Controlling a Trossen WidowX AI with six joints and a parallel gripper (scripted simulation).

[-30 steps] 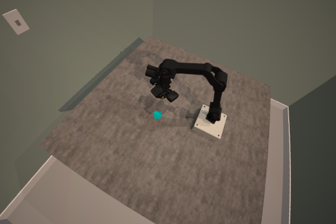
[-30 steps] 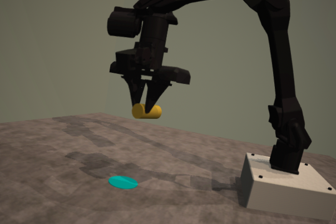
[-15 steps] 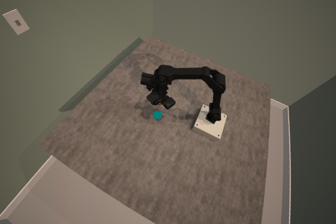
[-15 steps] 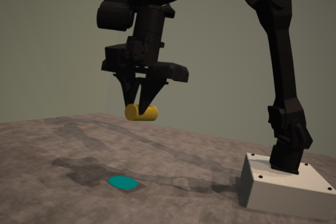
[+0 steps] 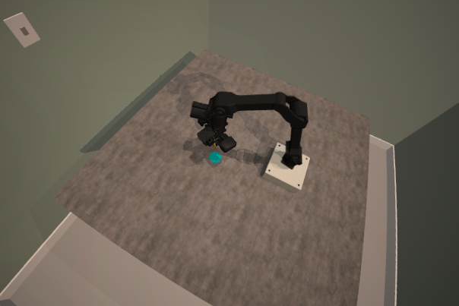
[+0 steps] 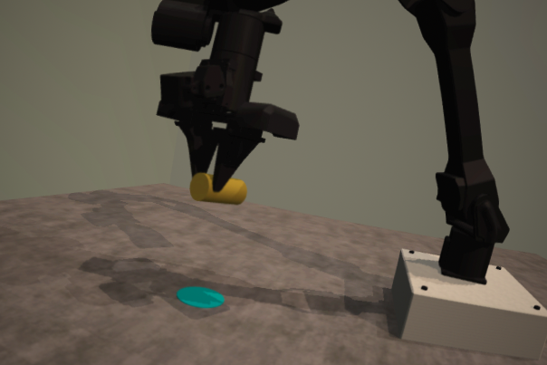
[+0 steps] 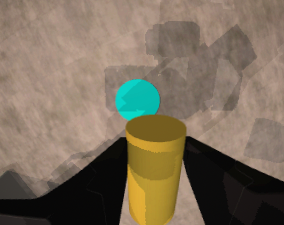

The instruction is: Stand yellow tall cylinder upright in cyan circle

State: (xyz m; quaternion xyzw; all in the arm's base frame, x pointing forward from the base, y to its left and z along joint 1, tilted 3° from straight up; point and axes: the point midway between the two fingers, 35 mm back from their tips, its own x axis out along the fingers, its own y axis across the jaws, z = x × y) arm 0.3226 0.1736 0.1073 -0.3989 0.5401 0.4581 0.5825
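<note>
Now: gripper tip 1 cm past the cyan circle, 1 cm to the left of it and 14 cm above it. Round my gripper tip: yellow cylinder: 1 cm behind, 2 cm to the right.
</note>
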